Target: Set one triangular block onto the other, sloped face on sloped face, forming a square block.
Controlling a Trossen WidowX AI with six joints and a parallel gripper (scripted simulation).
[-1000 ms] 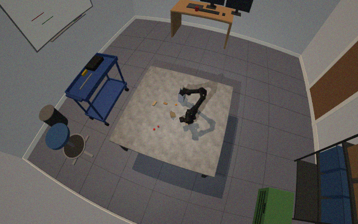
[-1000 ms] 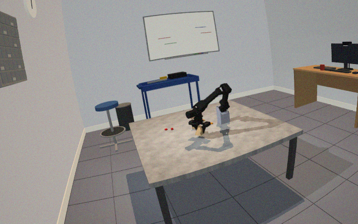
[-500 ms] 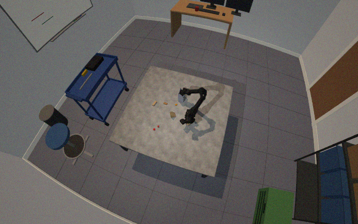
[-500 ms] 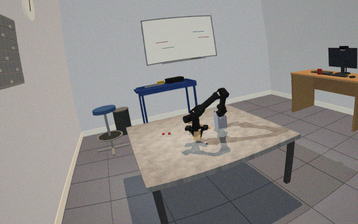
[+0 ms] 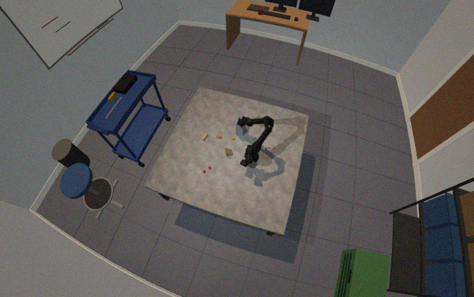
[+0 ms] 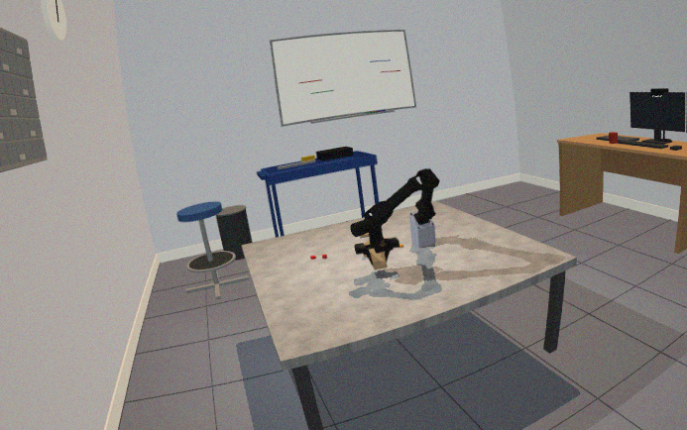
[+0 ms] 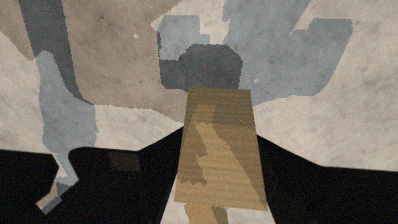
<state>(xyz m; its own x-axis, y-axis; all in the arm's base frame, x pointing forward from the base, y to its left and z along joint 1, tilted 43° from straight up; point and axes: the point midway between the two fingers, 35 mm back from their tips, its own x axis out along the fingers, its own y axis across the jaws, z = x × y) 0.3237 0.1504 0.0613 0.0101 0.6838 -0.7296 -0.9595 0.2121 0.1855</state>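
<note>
My gripper tip is now 10 mm below the tan triangular block. The rest, counted from my gripper tip: tan bar: 470 mm to the right, 160 mm behind, 30 mm below; then orange thing: 210 mm behind, 190 mm to the right, 30 mm below.
</note>
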